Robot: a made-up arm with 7 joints.
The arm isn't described. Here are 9 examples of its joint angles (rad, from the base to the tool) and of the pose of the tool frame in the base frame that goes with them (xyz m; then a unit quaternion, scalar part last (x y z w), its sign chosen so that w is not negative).
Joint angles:
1: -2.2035 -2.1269 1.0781 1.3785 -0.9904 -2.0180 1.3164
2: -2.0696 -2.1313 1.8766 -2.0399 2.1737 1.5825 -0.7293
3: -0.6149 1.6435 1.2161 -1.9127 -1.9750 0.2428 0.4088
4: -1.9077 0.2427 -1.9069 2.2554 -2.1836 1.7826 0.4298
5: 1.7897 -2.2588 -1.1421 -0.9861 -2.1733 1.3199 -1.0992
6: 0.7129 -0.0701 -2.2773 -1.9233 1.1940 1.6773 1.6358
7: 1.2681 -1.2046 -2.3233 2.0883 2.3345 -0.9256 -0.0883
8: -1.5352 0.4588 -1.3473 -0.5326 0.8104 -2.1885 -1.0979
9: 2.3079 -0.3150 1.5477 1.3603 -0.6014 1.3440 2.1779
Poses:
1: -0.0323 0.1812 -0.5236 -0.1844 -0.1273 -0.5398 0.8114
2: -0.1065 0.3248 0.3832 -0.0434 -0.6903 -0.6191 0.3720
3: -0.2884 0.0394 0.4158 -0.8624 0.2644 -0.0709 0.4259
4: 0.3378 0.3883 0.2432 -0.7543 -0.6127 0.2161 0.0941
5: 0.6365 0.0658 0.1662 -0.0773 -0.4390 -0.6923 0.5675
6: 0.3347 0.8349 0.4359 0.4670 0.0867 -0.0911 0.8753
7: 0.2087 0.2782 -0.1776 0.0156 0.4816 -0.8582 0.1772
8: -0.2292 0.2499 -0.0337 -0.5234 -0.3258 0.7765 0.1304
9: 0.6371 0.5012 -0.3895 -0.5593 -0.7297 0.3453 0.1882
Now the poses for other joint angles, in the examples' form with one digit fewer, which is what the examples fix.
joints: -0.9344 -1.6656 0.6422 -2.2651 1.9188 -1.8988 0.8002
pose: -0.013 -0.027 0.450 0.144 -0.297 -0.925 0.186
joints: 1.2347 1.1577 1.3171 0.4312 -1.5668 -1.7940 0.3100
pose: 0.247 0.196 -0.136 0.269 -0.072 0.947 0.160
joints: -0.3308 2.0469 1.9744 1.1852 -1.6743 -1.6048 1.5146
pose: 0.368 0.602 0.223 -0.516 -0.455 0.691 0.220
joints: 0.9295 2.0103 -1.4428 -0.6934 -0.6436 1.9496 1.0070
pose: 0.524 0.759 0.525 0.456 0.005 -0.281 0.845
